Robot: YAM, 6 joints.
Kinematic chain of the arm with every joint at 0, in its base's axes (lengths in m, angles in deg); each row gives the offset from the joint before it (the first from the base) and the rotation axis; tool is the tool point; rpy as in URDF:
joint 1: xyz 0 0 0.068 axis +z
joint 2: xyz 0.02 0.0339 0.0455 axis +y
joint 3: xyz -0.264 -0.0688 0 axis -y
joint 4: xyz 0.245 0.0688 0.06 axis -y
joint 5: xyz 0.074 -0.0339 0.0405 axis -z
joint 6: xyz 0.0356 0 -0.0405 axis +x
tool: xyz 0 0 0 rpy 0 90 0
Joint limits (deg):
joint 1: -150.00..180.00
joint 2: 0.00..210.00
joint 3: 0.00..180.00
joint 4: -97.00..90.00
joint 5: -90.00..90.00
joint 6: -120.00..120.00
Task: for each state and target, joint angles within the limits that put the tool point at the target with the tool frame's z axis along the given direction. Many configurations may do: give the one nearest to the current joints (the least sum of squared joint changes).
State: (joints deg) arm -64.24 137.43 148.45 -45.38 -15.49 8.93
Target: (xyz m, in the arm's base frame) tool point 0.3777 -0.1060 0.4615 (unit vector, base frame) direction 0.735 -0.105 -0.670
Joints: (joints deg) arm -16.22 117.99 152.61 -76.97 -6.00 8.93
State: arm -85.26 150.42 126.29 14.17 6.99 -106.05
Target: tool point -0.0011 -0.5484 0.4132 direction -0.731 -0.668 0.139
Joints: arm -87.28 143.29 158.22 -2.53 49.63 -106.05
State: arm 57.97 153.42 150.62 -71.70 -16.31 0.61
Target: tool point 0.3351 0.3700 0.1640 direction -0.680 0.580 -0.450
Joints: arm 44.20 158.86 155.17 -96.78 -62.79 0.61
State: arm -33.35 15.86 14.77 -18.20 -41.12 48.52
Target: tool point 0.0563 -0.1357 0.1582 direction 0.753 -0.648 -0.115
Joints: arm -75.33 38.93 0.12 30.80 -34.35 48.52
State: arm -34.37 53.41 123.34 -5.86 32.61 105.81
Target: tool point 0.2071 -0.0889 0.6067 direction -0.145 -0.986 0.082
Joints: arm -14.22 82.75 115.15 6.48 82.49 105.81
